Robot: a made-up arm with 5 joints.
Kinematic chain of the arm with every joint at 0, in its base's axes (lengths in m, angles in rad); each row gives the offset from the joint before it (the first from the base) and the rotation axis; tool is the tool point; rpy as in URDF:
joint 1: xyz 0.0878 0 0.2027 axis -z
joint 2: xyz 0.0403 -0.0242 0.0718 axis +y
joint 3: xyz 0.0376 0 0.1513 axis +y
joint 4: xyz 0.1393 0 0.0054 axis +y
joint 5: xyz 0.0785 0.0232 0 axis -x
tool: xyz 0 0 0 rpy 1.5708 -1.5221 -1.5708
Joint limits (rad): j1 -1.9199..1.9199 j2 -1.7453..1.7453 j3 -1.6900..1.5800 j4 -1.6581..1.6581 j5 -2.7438..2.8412
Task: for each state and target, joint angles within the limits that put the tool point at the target. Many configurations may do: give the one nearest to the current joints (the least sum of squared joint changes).
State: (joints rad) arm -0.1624 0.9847 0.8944 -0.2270 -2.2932
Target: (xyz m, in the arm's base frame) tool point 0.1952 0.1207 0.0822
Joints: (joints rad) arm -0.8498 1.1882 0.6615 -0.2792 -2.2932
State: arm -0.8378 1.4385 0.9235 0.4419 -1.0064
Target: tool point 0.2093 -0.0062 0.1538
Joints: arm 0.0428 0.7841 0.8532 0.5954 -1.0064
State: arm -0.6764 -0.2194 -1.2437 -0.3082 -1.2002
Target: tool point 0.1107 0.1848 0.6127
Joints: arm -1.4529 -0.0084 -0.9042 -0.2848 -1.2002
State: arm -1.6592 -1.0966 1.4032 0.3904 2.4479
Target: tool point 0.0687 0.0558 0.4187
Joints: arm -1.9175 -1.7016 0.9852 0.3090 2.4479
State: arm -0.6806 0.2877 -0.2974 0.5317 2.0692
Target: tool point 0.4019 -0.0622 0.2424
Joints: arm 0.1924 0.6246 -0.1129 0.5708 2.0692
